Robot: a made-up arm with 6 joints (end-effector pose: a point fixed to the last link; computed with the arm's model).
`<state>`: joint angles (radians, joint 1 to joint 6).
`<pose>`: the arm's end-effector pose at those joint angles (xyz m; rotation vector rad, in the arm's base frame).
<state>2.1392 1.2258 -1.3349 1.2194 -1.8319 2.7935</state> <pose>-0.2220 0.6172 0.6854 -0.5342 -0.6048 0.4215</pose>
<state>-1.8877 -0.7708 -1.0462 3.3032 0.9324 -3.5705</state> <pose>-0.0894 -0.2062 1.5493 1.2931 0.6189 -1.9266</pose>
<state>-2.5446 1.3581 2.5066 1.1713 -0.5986 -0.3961</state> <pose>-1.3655 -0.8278 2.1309 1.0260 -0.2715 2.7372</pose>
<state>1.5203 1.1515 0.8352 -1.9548 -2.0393 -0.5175</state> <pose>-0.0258 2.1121 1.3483 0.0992 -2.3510 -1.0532</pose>
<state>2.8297 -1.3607 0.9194 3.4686 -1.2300 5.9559</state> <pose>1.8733 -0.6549 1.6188 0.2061 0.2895 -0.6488</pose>
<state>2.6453 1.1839 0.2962 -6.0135 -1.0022 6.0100</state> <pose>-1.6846 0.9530 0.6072 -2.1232 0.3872 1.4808</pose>
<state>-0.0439 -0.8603 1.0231 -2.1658 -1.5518 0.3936</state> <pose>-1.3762 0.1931 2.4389 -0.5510 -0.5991 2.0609</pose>
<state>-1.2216 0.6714 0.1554 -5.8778 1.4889 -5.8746</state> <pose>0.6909 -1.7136 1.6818 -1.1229 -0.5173 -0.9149</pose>
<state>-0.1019 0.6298 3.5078 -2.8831 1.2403 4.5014</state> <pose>-0.0961 -0.0291 2.0583 -0.9604 -1.1231 -1.3617</pose>
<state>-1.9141 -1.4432 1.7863 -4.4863 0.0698 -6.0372</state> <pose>0.7367 2.0285 0.7280 0.9218 0.6847 0.9973</pose>
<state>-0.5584 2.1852 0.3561 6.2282 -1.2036 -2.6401</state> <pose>0.7913 -0.4846 -0.7935 -0.3298 -0.5739 2.4908</pose>
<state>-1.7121 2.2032 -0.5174 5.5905 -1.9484 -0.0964</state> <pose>0.0409 -0.3872 -0.2947 -1.6360 -0.5362 -0.9371</pose>
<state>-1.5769 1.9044 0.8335 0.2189 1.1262 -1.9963</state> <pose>0.0189 -2.0454 -0.2328 1.5173 -1.2934 -0.8803</pose>
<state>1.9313 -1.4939 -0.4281 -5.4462 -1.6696 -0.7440</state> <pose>0.3859 -0.6884 1.7743 0.1001 0.5439 0.8919</pose>
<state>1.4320 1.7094 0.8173 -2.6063 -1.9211 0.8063</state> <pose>0.2181 2.1151 0.2376 -1.6032 -1.6087 -1.9462</pose>
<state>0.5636 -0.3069 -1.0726 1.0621 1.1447 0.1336</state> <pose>0.4558 0.4386 1.5678 -0.6324 -0.6262 1.3810</pose>
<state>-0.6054 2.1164 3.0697 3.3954 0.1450 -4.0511</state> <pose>1.3435 -0.9369 1.1822 0.3708 -0.9499 -0.3179</pose>
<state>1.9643 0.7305 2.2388 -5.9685 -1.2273 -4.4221</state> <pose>-0.3175 0.8863 2.7392 -1.1706 -1.5756 0.8600</pose>
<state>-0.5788 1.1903 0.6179 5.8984 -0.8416 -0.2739</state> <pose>1.8292 -1.1418 0.8504 1.0356 1.1874 -0.5929</pose>
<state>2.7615 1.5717 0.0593 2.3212 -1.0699 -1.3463</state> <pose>-1.5426 0.7269 -0.0990 -1.4988 -1.5059 1.7227</pose>
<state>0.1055 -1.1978 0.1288 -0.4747 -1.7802 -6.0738</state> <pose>-0.8967 -0.0230 2.1676 -0.2151 0.3844 0.6272</pose>
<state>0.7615 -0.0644 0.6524 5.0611 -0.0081 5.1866</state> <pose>0.5045 0.4827 2.9443 2.3322 0.5289 1.2065</pose>
